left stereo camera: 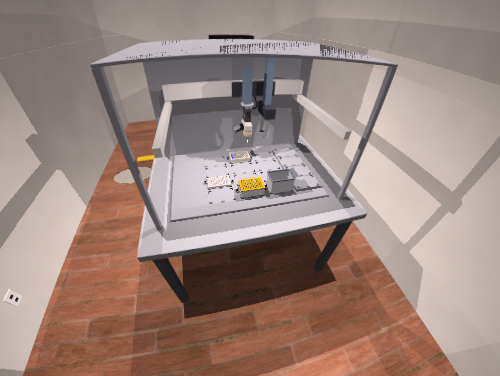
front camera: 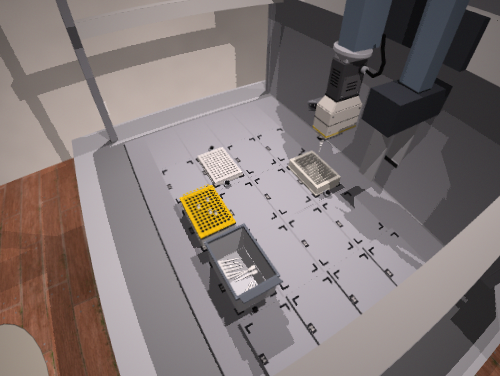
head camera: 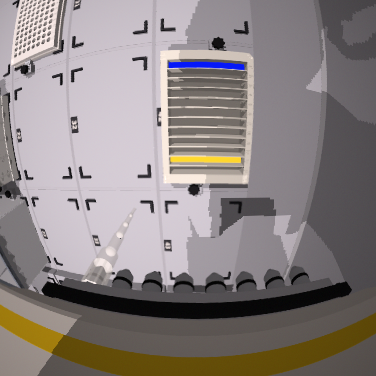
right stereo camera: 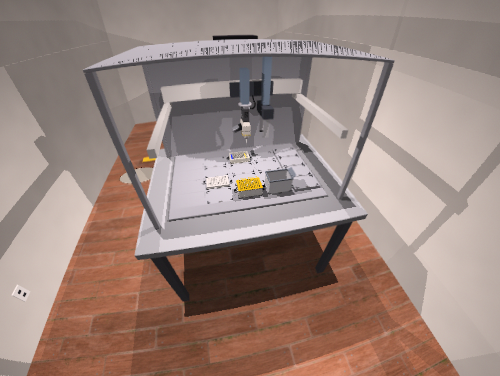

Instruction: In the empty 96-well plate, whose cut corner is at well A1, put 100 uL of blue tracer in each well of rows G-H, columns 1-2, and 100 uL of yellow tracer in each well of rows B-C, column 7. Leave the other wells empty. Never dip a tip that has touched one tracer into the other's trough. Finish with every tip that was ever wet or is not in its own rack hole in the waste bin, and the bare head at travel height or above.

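The eight-channel head (front camera: 337,117) (left stereo camera: 247,127) (right stereo camera: 245,127) hangs above the deck near the trough block (front camera: 327,187) (head camera: 165,125). One clear tip (front camera: 321,143) (head camera: 110,251) is on its end channel, at the left in the head view; the other channels are bare. No colour shows in the tip. The block has a blue trough (head camera: 206,65) at one end and a yellow trough (head camera: 205,160) near the other. The white plate (front camera: 220,165) (head camera: 39,29) shows partly in the head view, its well colours unclear. The parked plate gripper (front camera: 380,162) is open and empty, beside the head.
The yellow tip rack (front camera: 207,211) (left stereo camera: 251,184) (right stereo camera: 249,184) holds a few pale tips. It stands between the plate and the grey waste bin (front camera: 260,290) (left stereo camera: 280,185) (right stereo camera: 278,186). Several discarded tips (front camera: 235,269) lie in the bin.
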